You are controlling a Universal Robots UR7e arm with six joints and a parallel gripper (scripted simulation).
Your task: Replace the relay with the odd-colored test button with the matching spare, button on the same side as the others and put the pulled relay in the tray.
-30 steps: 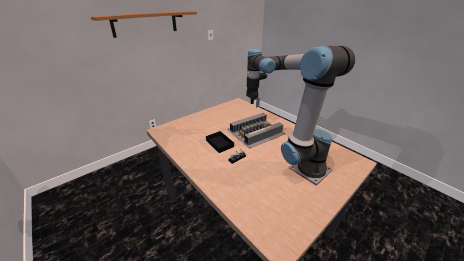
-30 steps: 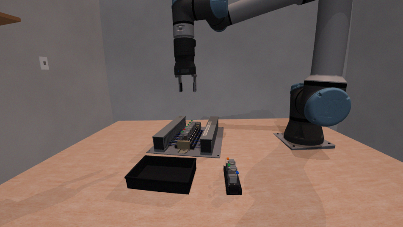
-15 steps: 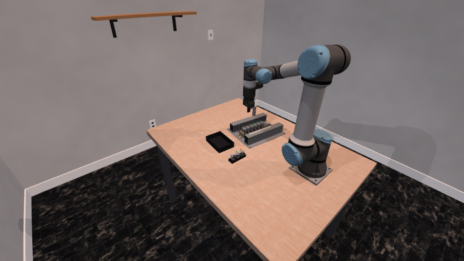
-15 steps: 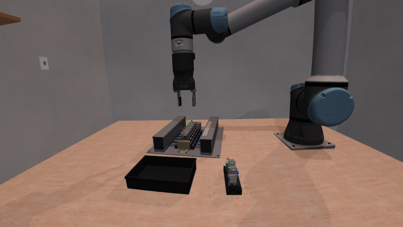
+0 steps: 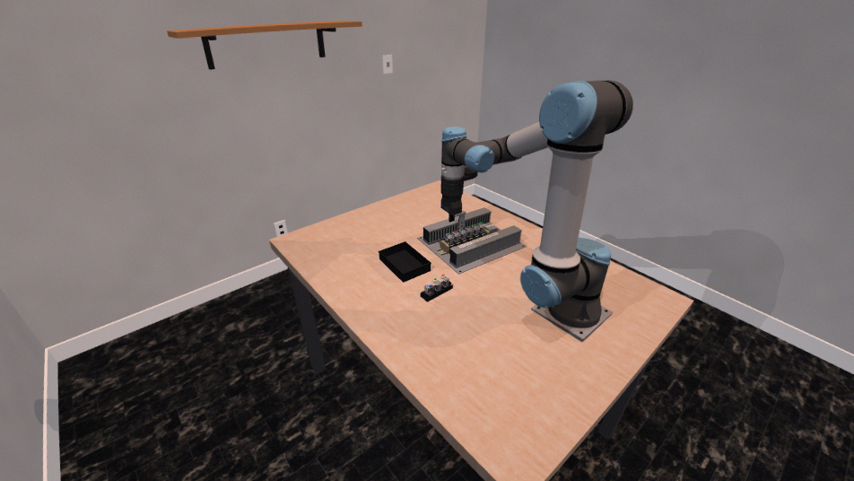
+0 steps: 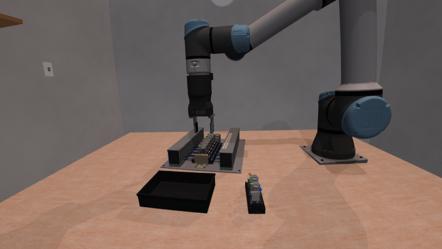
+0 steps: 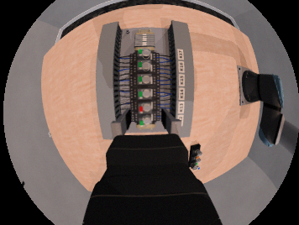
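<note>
The relay lies 7 cm below my hand. The rest, counted from my hand: black tray 21 cm to the left, 10 cm below, 4 cm ahead.
</note>
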